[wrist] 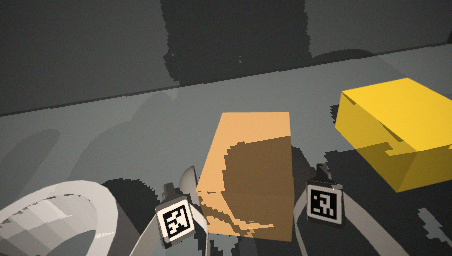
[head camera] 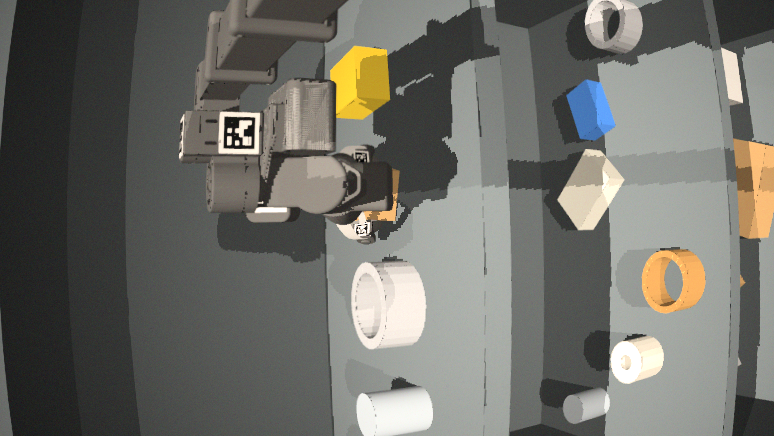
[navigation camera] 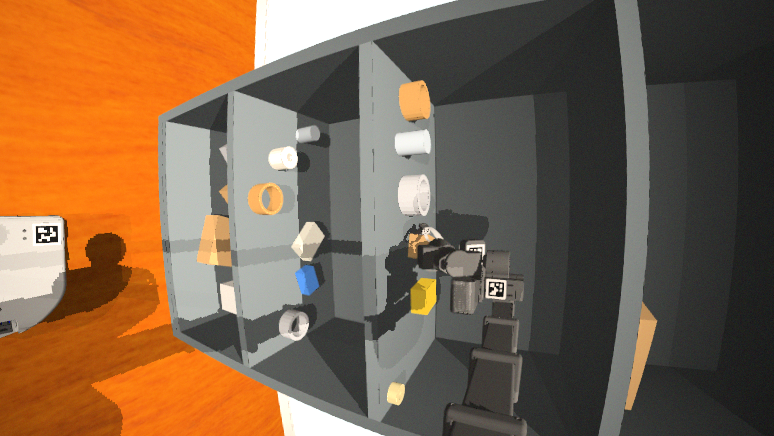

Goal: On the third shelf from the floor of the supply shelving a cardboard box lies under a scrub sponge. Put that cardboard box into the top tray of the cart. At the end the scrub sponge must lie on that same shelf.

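Frame: origin at the robot's base, x ahead, y left, z up, level; centimetres.
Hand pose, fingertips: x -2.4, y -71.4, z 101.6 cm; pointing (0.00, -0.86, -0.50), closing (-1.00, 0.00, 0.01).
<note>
Each offset is from my fingertips to the centre of the thing. "spot": to the spot under its first point.
The cardboard box {dx -0.7, dy -0.8, dz +0.1 cm} (head camera: 385, 215) (navigation camera: 413, 246) (wrist: 257, 170) is a plain light-brown block on the supply shelf {spot: dx +13.4, dy +17.7, dz -2.5 cm} (head camera: 460, 324) (navigation camera: 367, 162); nothing lies on top of it. A yellow block {dx -14.7, dy -3.7, dz -0.2 cm} (head camera: 360, 81) (navigation camera: 423, 296) (wrist: 395, 120), which looks like the scrub sponge, lies on the same shelf, apart from the box. My gripper (head camera: 363, 193) (wrist: 244, 177) is low over the shelf with one finger on each side of the box, and looks shut on it. The right fingertip is hidden in the wrist view. The cart does not show.
A white ring {dx +12.9, dy +5.3, dz -0.1 cm} (head camera: 403, 306) (navigation camera: 407, 196) (wrist: 107, 212) stands on the box's other side, near one finger. Beyond it are a white cylinder {dx +24.9, dy +9.7, dz +1.0 cm} (head camera: 403, 411) (navigation camera: 412, 142) and an orange ring {dx +37.3, dy +5.1, dz +0.0 cm} (navigation camera: 411, 101). A small yellow cylinder {dx -35.4, dy +13.0, dz -1.2 cm} (navigation camera: 395, 393) is past the sponge. The back wall is close behind.
</note>
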